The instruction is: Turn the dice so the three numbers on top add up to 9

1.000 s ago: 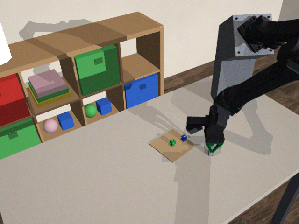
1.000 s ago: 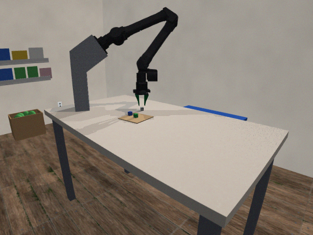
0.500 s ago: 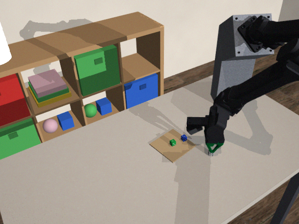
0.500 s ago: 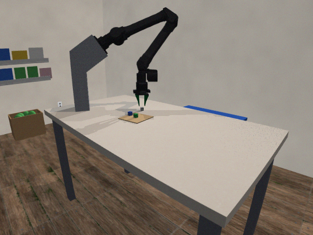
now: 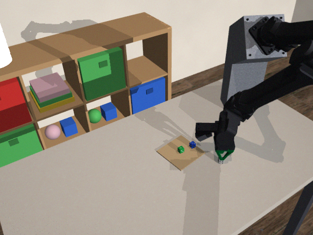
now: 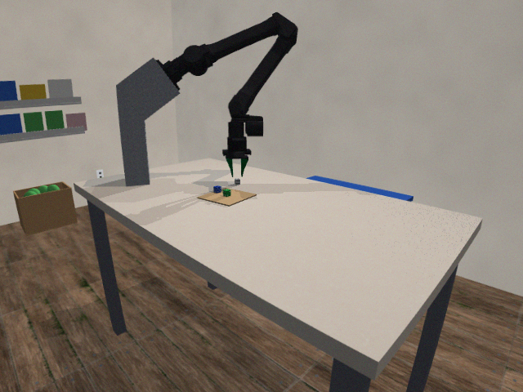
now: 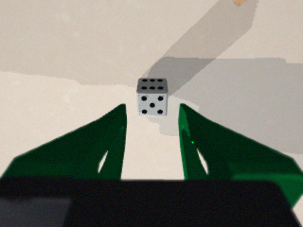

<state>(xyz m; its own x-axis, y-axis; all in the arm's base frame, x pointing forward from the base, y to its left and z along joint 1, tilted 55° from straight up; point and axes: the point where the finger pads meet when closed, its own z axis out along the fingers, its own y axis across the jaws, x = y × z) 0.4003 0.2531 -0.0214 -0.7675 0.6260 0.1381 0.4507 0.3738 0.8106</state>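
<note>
Now: the white die 30 mm below my hand. Round my hand: tan mat: 120 mm to the right, 110 mm ahead, 40 mm below; then green die: 120 mm to the right, 110 mm ahead, 20 mm below; then blue die: 120 mm to the right, 50 mm ahead, 20 mm below.
</note>
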